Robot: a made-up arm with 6 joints.
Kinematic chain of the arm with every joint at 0, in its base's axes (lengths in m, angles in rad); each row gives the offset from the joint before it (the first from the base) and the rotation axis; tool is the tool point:
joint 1: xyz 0 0 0.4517 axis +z
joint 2: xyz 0 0 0 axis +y
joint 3: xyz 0 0 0.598 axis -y
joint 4: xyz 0 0 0 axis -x
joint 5: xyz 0.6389 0 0 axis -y
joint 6: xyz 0 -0.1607 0 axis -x
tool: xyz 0 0 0
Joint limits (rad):
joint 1: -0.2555..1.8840
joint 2: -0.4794..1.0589
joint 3: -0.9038..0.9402
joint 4: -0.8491..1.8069
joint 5: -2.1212..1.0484
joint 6: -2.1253..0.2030
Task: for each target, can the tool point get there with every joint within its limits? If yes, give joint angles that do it. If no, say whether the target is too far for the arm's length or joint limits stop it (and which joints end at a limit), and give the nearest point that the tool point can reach.
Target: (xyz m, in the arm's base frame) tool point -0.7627 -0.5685 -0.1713
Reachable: no: joint limits stop it (at a limit: joint 1, joint 2, joint 3) | nearest point 0.1413 -0.1593 0.1956 | short by 1.058 m
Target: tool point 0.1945 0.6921 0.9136
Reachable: yes | joints 1.5034 0.1260 -0.1798 0.4095 -0.5934 -1.7910
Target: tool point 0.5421 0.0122 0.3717
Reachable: yes | joints 0.3008 0.5153 -0.6003 -0.3847 -0.2574 -0.8629
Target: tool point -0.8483 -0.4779 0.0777
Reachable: no: joint limits stop it (at a limit: joint 1, joint 2, joint 3, joint 4) | nearest point 0.1336 -0.1446 0.2002 | short by 1.044 m
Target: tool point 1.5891 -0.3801 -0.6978
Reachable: no: too far | nearest point 0.8984 -0.2149 0.2230 | short by 1.163 m
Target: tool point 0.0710 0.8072 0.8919
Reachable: yes | joints 1.6542 0.2853 0.2045 -0.5376 -0.7131 -0.4030
